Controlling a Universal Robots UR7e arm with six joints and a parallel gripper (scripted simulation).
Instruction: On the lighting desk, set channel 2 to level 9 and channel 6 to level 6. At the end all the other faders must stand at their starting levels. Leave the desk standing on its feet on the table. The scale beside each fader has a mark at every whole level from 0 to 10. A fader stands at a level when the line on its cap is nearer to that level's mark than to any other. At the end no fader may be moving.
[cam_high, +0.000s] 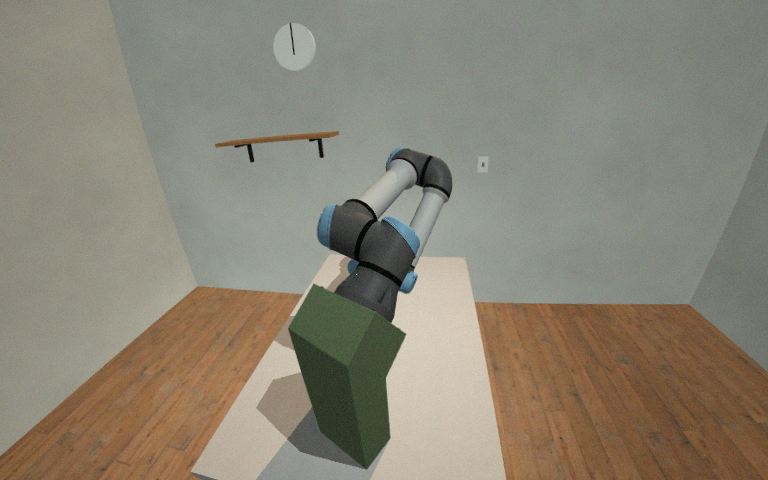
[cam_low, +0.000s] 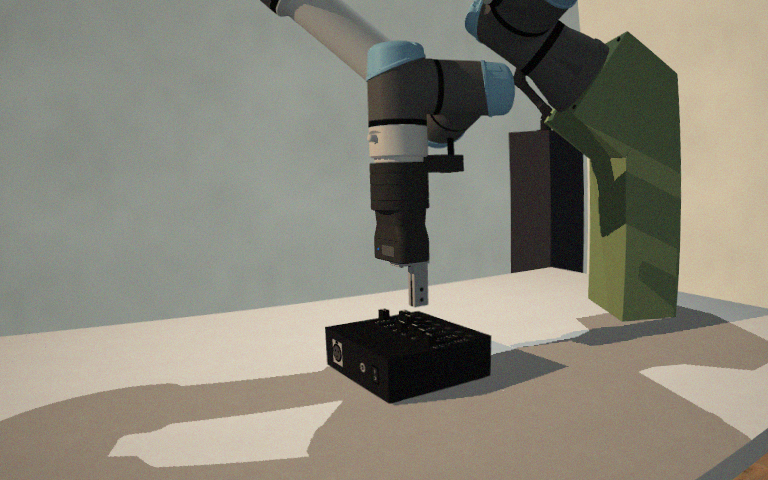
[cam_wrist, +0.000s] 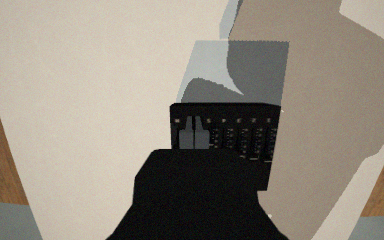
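The fader cap is 40 mm ahead of my hand, 30 mm to the right of it and 30 mm below it.
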